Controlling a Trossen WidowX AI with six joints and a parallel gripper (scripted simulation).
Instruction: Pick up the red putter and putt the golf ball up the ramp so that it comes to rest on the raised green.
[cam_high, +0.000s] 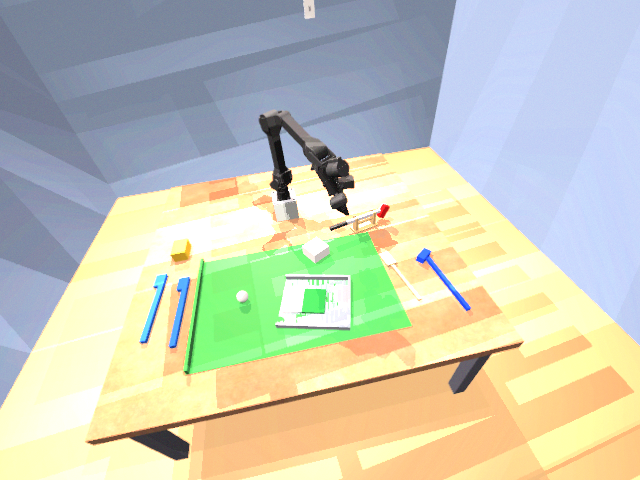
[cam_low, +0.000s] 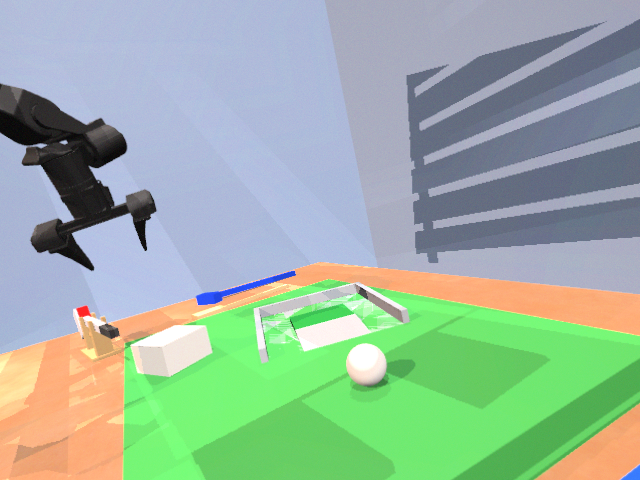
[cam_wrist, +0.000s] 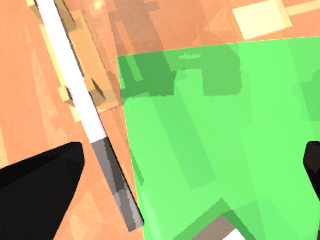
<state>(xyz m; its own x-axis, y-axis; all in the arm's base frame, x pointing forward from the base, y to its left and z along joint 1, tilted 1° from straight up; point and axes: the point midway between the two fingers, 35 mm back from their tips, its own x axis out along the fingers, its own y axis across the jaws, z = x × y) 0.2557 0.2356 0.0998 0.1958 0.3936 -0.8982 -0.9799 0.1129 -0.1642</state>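
Now: the white block 50 mm ahead of my gripper tip, 140 mm to the right of it and 150 mm below it. The rest, counted from my gripper tip: red putter (80 mm behind, 80 mm to the left, 120 mm below); then wooden stick (200 mm ahead, 150 mm to the left, 170 mm below); then wooden rack (80 mm behind, 100 mm to the left, 140 mm below).
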